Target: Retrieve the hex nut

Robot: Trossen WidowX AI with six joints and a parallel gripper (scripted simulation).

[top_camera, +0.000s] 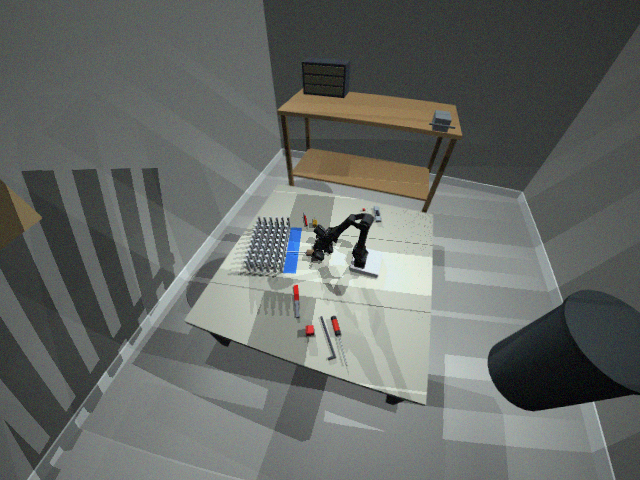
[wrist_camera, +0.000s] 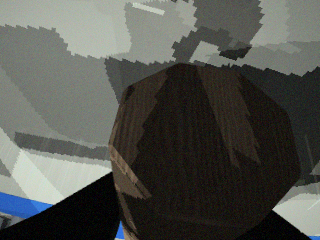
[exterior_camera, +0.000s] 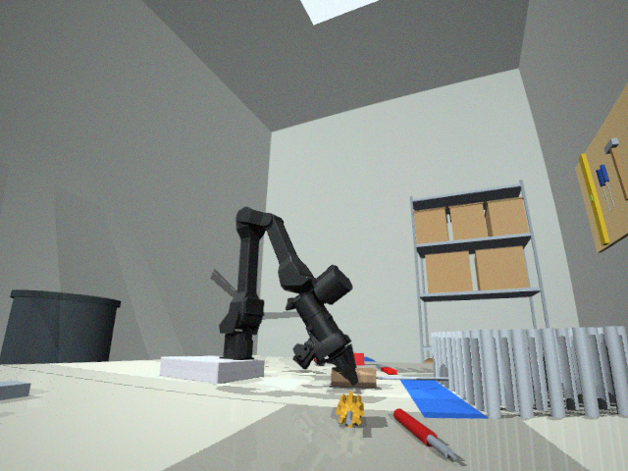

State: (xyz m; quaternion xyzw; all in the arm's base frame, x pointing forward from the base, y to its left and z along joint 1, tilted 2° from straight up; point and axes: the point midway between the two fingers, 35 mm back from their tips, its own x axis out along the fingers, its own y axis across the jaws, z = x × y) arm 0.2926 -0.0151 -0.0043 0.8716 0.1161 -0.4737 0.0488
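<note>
The wooden-handled hook is 100 mm ahead of my gripper tip and 20 mm to the left of it. Also, from my gripper tip: blue taped strip 140 mm ahead, 10 mm to the right, 10 mm below; hex nut 200 mm ahead, 50 mm to the left, 10 mm below; yellow gear 270 mm to the right, 80 mm ahead, 10 mm above.
</note>
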